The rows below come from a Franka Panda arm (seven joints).
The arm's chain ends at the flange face. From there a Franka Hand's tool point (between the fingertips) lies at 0.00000 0.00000 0.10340 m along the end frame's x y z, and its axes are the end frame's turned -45 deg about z.
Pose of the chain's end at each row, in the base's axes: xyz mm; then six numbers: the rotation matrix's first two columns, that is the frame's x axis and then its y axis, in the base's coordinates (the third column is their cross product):
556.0 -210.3 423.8 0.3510 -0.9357 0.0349 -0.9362 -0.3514 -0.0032
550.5 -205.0 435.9 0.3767 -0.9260 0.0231 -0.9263 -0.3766 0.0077
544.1 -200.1 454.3 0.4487 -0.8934 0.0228 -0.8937 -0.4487 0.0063
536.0 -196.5 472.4 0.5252 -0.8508 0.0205 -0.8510 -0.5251 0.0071
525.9 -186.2 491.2 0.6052 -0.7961 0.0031 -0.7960 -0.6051 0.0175
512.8 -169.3 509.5 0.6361 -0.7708 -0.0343 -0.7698 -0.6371 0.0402
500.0 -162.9 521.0 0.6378 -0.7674 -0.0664 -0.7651 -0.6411 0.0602
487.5 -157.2 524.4 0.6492 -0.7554 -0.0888 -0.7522 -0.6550 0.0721
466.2 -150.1 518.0 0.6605 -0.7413 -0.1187 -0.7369 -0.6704 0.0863
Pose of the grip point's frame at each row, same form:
557.6 -213.6 320.5 0.9102 -0.4132 0.0269 -0.4138 -0.9101 0.0224
550.7 -207.5 332.5 0.9214 -0.3885 0.0109 -0.3886 -0.9211 0.0218
544.6 -202.5 350.9 0.9492 -0.3145 0.0117 -0.3147 -0.9490 0.0206
536.5 -198.7 369.0 0.9731 -0.2303 0.0095 -0.2304 -0.9729 0.0195
524.7 -187.6 387.8 0.9908 -0.1351 -0.0102 -0.1349 -0.9908 0.0146
507.3 -169.2 406.2 0.9941 -0.0945 -0.0527 -0.0945 -0.9955 0.0042
490.8 -161.6 418.0 0.9920 -0.0893 -0.0895 -0.0900 -0.9960 -0.0044
475.9 -155.1 421.7 0.9909 -0.0710 -0.1138 -0.0728 -0.9973 -0.0118
451.4 -146.9 415.7 0.9881 -0.0501 -0.1450 -0.0540 -0.9982 -0.0229

